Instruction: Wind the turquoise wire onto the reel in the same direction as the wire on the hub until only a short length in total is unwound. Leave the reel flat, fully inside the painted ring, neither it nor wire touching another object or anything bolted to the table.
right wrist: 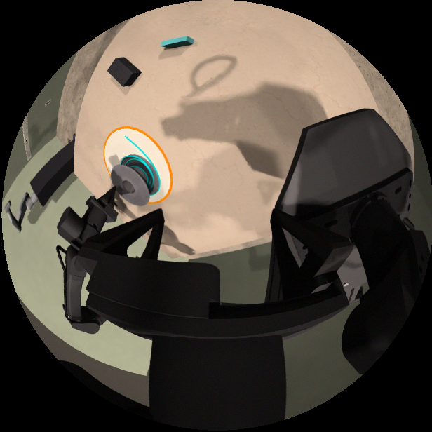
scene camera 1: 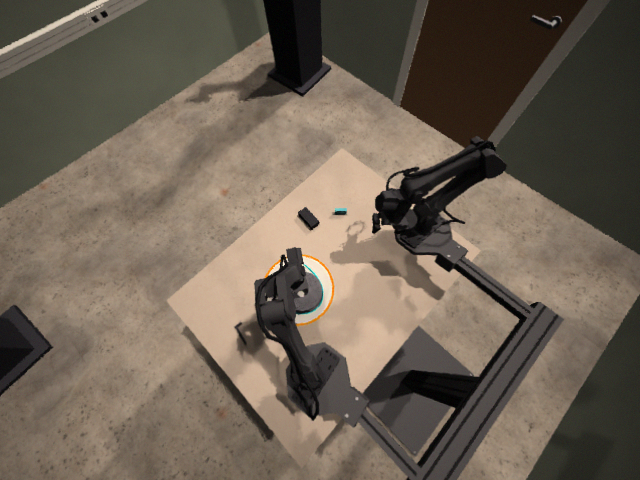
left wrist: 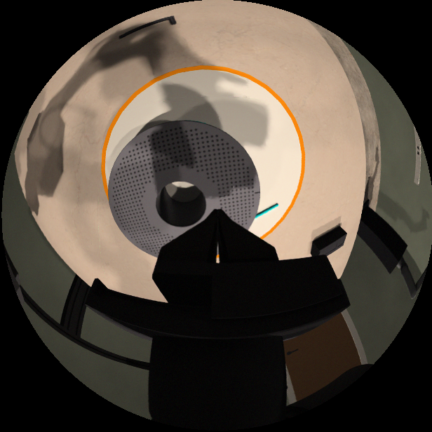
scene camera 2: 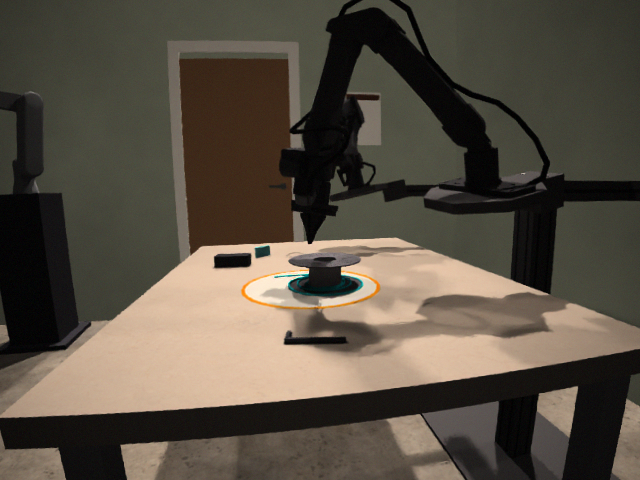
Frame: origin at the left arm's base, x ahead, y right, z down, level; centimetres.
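Seen in the pictures: left gripper, fingertip midpoint: [scene camera 2: 309,243]; right gripper, fingertip midpoint: [scene camera 1: 384,233] [scene camera 2: 338,182]; left arm's base, origin of the base link: [scene camera 1: 316,378] [scene camera 2: 482,188]; right arm's base, origin of the base link: [scene camera 1: 423,229].
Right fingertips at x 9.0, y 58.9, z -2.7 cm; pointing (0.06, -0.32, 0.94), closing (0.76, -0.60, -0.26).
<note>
Offsets run from my right fingertips to a thing's top centre. "pt": to the spot under its first point.
The grey reel @[dz +19.1, dx +16.9, dy -35.4 cm] [scene camera 1: 312,298] [scene camera 2: 299,260] [left wrist: 135,180] [right wrist: 138,189] lies flat inside the orange painted ring [scene camera 1: 333,289] [scene camera 2: 242,290] [left wrist: 303,155] [right wrist: 171,175]. Turquoise wire @[pt dz +25.3, dx +23.6, dy -24.2 cm] [scene camera 2: 289,275] [left wrist: 266,210] [right wrist: 140,146] loops around the hub low between the flanges; its free end sticks out past the flange, inside the ring. My left gripper [scene camera 2: 310,241] [left wrist: 217,215] is shut and empty, above the reel's upper flange; whether it touches cannot be told. My right gripper [right wrist: 216,214] is open and empty, away from the reel. The left arm hides part of the reel in scene camera 1.
A black block @[dz +22.1, dx +37.6, dy -3.2 cm] [scene camera 1: 308,218] [scene camera 2: 232,259] [left wrist: 329,242] [right wrist: 124,72] and a small turquoise block @[dz +22.1, dx +26.4, dy +9.2 cm] [scene camera 1: 340,211] [scene camera 2: 262,251] [right wrist: 177,42] lie outside the ring. A black L-shaped piece @[dz +24.9, dx +28.0, dy -64.9 cm] [scene camera 1: 241,333] [scene camera 2: 315,340] [left wrist: 147,27] lies on the table on the ring's other side.
</note>
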